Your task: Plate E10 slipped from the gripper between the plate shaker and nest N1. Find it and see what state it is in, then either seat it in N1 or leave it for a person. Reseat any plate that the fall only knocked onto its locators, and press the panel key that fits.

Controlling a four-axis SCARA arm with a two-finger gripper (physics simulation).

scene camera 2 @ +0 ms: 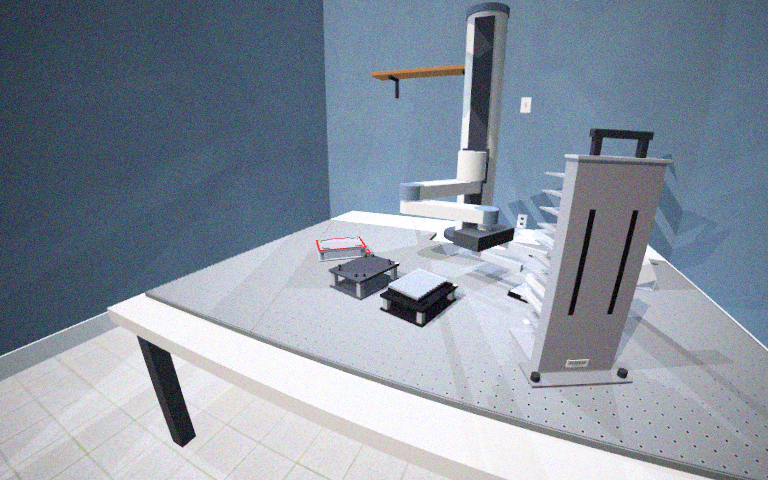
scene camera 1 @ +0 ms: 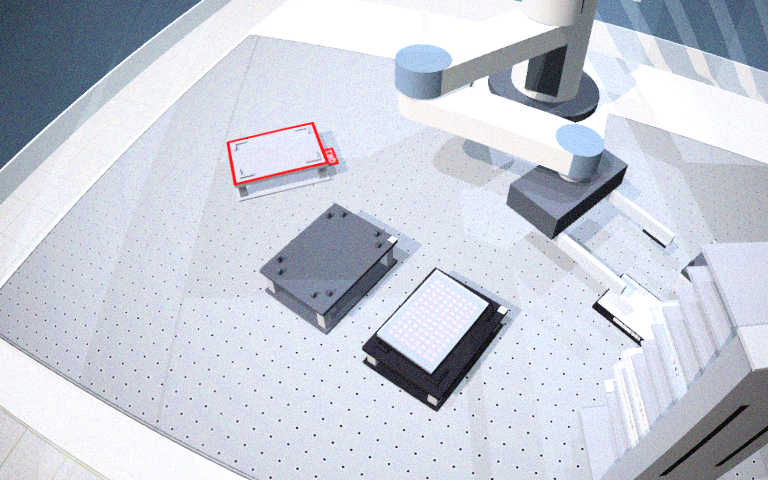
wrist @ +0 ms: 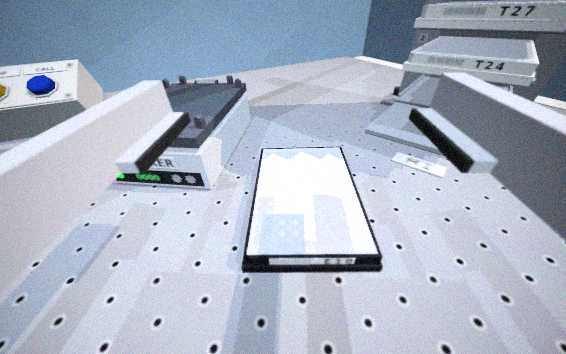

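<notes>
Plate E10 lies flat on the perforated table, its label facing the wrist camera. It has a black rim; glare on its pale top hides the wells and any damage. My gripper is open and empty, its fingers above and on either side of E10. The shaker stands left of E10 in the wrist view. A pale plate rests on a black stand; its seating on the locators is unclear. The panel shows a blue CALL key and part of a yellow key. N1's label is unreadable.
A tall plate hotel stands close to E10, with plates T24 and T27. A dark four-cornered stand and a red-edged stand are farther left.
</notes>
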